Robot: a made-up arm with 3 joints. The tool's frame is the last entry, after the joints.
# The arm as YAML. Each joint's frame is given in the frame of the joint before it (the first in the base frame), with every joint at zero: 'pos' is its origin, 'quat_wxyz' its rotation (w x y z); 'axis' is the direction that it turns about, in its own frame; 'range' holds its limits. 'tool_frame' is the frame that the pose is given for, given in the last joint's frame.
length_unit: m
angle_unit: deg
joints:
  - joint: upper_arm
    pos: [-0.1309, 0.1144, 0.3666]
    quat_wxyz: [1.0, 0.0, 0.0, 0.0]
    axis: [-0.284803, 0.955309, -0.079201]
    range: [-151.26, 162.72]
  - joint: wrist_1
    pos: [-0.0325, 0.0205, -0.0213]
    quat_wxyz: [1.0, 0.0, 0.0, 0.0]
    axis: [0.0, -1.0, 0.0]
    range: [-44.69, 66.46]
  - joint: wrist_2
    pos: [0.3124, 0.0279, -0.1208]
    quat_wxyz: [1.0, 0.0, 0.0, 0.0]
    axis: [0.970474, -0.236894, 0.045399]
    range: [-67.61, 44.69]
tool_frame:
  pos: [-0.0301, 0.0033, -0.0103]
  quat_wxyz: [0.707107, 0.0, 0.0, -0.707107]
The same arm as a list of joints. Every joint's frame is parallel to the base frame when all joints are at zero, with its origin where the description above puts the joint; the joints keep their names.
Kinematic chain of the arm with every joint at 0, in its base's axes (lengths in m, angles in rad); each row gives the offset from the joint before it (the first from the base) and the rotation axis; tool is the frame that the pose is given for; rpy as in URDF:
upper_arm: xyz -0.1309 0.1144 0.3666 axis -0.284803 0.955309 -0.079201
wrist_1: xyz -0.0325 0.0205 -0.0213 axis -y
wrist_2: xyz 0.3124 0.0279 -0.1208 axis 0.970474 -0.236894 0.045399
tool: xyz -0.0301 0.0033 -0.0103 rpy 0.0000 0.0000 -1.5708
Joint limits (rad, base to tool): -2.6400..2.8400 -0.7800..1.1599 -1.1800..0.7800

